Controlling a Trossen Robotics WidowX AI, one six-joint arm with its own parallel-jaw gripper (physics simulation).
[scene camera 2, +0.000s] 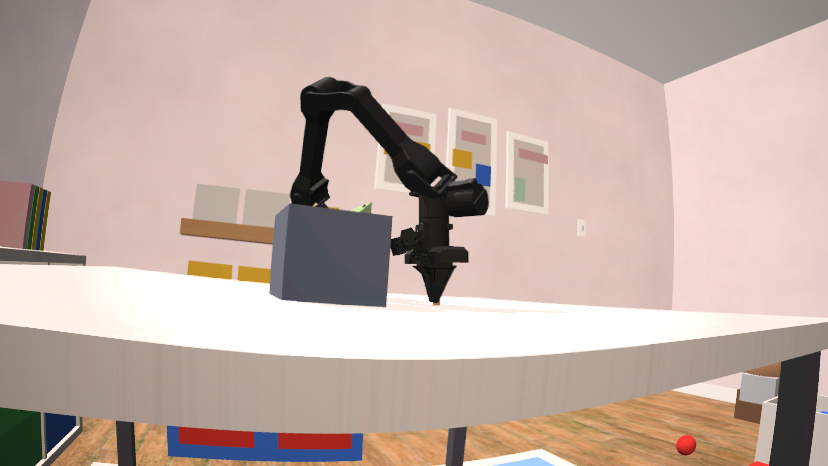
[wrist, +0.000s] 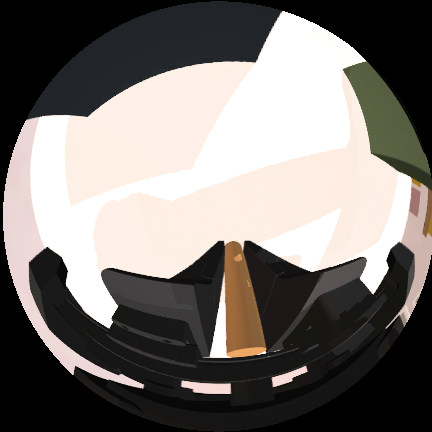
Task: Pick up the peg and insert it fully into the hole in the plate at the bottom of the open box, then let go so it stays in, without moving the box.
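Places are measured from the arm's base along level axes (x ahead, y left, z up), in centimetres.
Pixels of known places: gripper, fingertip midpoint: (scene camera 2: pixel 433 302) (wrist: pixel 233 245).
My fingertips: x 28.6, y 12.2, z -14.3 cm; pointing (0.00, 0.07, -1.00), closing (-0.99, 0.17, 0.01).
For each thing: its top centre in the pictures, then the offset to it from my fingertips. Level surfaces: height alone.
- orange-brown round peg, middle of its top: (wrist: pixel 245 355) (scene camera 2: pixel 437 262) dx +0.1, dy +0.2, dz +7.5 cm
- grey box, middle of its top: (scene camera 2: pixel 328 215) dx +3.2, dy -22.5, dz +13.2 cm
- table, its level: dz -0.6 cm
My gripper (scene camera 2: pixel 434 301) (wrist: pixel 233 245) points straight down, low over the table to the right of the box in the scene view. It is shut on the peg. The orange-brown round peg (scene camera 2: pixel 436 303) (wrist: pixel 243 305) stands lengthwise between the fingers in the wrist view, and its tip shows just below the fingertips in the scene view, at or close above the table top. The grey box (scene camera 2: pixel 336 257) stands upright on the table; its dark outer wall (wrist: pixel 150 55) fills the upper left of the wrist view. The plate and its hole are hidden behind the box's walls.
The table (scene camera 2: pixel 405 341) (wrist: pixel 300 115) carries the box and the arm. A green wedge-shaped block (scene camera 2: pixel 363 207) (wrist: pixel 395 120) shows behind the box in the scene view and at the right edge of the wrist view. The arm's base stands behind the box.
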